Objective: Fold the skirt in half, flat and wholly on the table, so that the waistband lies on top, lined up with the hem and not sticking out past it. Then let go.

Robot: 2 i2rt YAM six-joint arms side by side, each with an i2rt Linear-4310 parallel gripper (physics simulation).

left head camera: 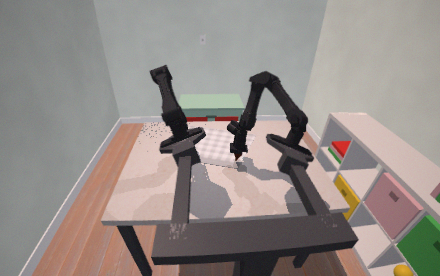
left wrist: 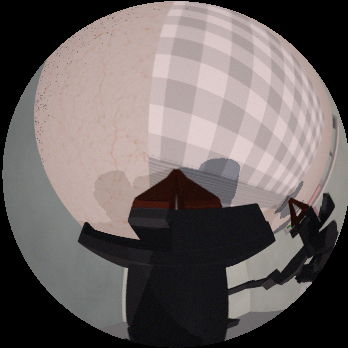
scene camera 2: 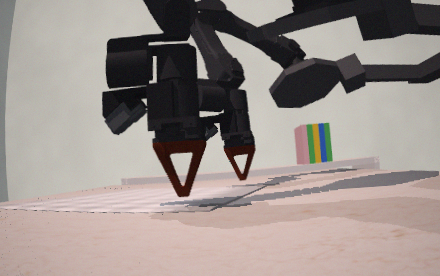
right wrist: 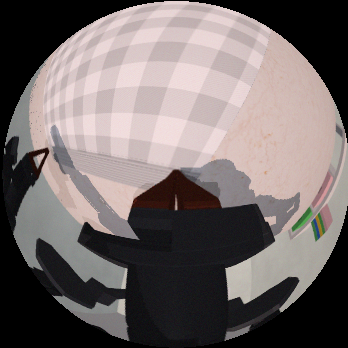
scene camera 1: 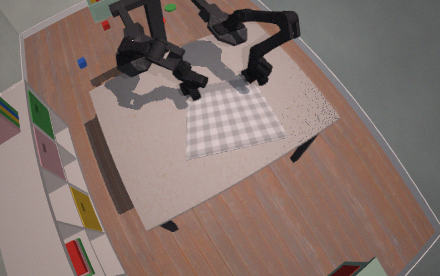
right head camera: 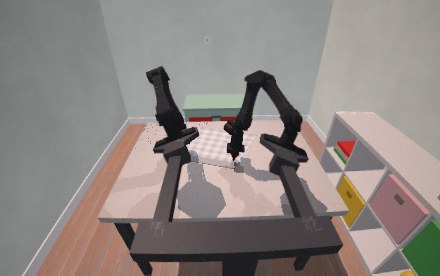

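Observation:
The grey-and-white checked skirt (left head camera: 215, 145) (right head camera: 212, 142) (scene camera 1: 230, 122) (scene camera 2: 100, 202) (left wrist: 210, 75) (right wrist: 150, 75) lies unfolded and flat on the table (scene camera 1: 145, 165). Its ribbed waistband (left wrist: 250, 189) (right wrist: 100, 162) is at the edge nearest the robot's bases. My left gripper (scene camera 2: 184, 195) (left wrist: 175, 173) is shut and empty, its tips low over one end of the waistband. My right gripper (left head camera: 237, 159) (right head camera: 234, 158) (scene camera 2: 243, 179) (right wrist: 175, 174) is shut and empty, its tips low over the other end. Both fingertips are hidden in scene camera 1.
A white cubby shelf with a pink bin (left head camera: 393, 205) and a yellow bin (left head camera: 346, 196) stands right of the table in the left head camera. A green cabinet (left head camera: 211, 101) stands behind the table. Small blocks, a blue one (scene camera 1: 82, 63) among them, lie on the floor.

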